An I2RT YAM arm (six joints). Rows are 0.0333 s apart.
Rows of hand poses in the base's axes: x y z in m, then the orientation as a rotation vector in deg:
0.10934, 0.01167, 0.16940, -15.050, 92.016, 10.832
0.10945, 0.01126, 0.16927, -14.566, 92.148, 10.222
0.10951, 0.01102, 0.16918, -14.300, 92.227, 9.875
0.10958, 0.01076, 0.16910, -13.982, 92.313, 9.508
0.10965, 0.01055, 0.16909, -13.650, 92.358, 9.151
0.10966, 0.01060, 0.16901, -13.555, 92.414, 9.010
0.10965, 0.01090, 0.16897, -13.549, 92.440, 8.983
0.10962, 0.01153, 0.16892, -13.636, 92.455, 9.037
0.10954, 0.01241, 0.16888, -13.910, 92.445, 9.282
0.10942, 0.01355, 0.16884, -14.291, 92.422, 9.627
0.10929, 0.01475, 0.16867, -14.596, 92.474, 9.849
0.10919, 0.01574, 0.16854, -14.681, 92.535, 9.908
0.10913, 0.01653, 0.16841, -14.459, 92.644, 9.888
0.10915, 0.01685, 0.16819, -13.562, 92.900, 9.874
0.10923, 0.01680, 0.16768, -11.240, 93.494, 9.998
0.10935, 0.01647, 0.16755, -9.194, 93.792, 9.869
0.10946, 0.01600, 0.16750, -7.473, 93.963, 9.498
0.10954, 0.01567, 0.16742, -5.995, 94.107, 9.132
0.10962, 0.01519, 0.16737, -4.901, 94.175, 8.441
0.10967, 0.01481, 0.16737, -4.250, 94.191, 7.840
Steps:
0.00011, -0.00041, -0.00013, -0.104, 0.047, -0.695
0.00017, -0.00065, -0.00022, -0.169, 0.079, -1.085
0.00024, -0.00091, -0.00030, -0.217, 0.116, -1.520
0.00031, -0.00112, -0.00031, -0.243, 0.116, -1.957
0.00032, -0.00107, -0.00039, -0.281, 0.153, -2.108
0.00031, -0.00077, -0.00043, -0.298, 0.175, -2.130
0.00028, -0.00014, -0.00048, -0.320, 0.196, -2.041
0.00020, 0.00074, -0.00052, -0.333, 0.216, -1.713
0.00008, 0.00188, -0.00056, -0.347, 0.235, -1.254
-0.00005, 0.00308, -0.00073, -0.402, 0.314, -0.924
-0.00015, 0.00407, -0.00086, -0.426, 0.381, -0.836
-0.00021, 0.00486, -0.00099, -0.316, 0.489, -0.998
-0.00019, 0.00518, -0.00121, 0.194, 0.756, -1.600
-0.00011, 0.00513, -0.00172, 1.621, 1.417, -3.052
0.00001, 0.00480, -0.00185, 2.756, 1.762, -4.464
0.00012, 0.00433, -0.00190, 3.556, 1.949, -5.807
0.00020, 0.00400, -0.00198, 4.211, 2.110, -6.989
0.00028, 0.00352, -0.00203, 4.436, 2.140, -8.120
0.00033, 0.00314, -0.00203, 4.453, 2.110, -8.909

